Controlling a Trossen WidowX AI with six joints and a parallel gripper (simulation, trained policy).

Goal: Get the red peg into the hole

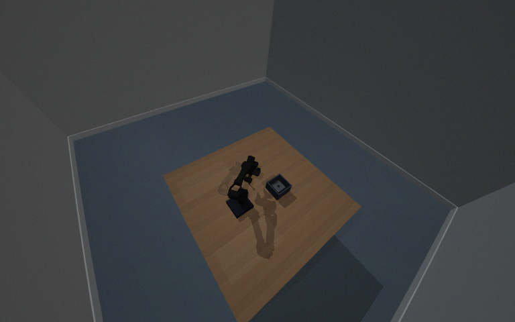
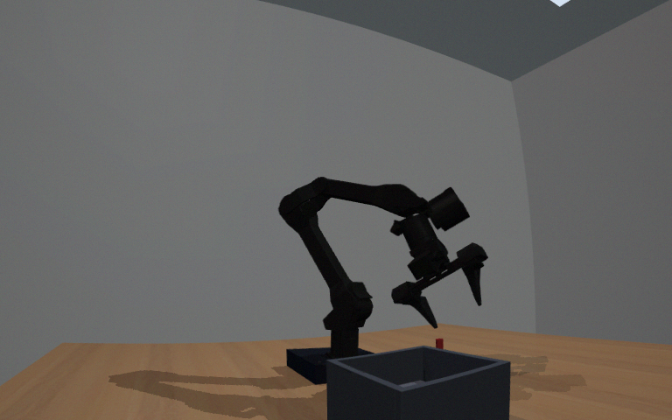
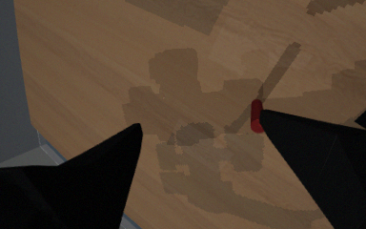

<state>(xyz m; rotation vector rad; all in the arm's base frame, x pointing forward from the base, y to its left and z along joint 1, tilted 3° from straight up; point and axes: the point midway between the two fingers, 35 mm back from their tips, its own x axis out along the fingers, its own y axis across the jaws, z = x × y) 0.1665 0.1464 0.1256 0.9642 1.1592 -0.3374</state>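
The red peg is 8 cm below my gripper tip, 4 cm behind it and 1 cm to the right of it. Also, from my gripper tip: dark box (17 cm to the right, 17 cm ahead, 10 cm below); then plate (17 cm to the right, 17 cm ahead, 8 cm below).
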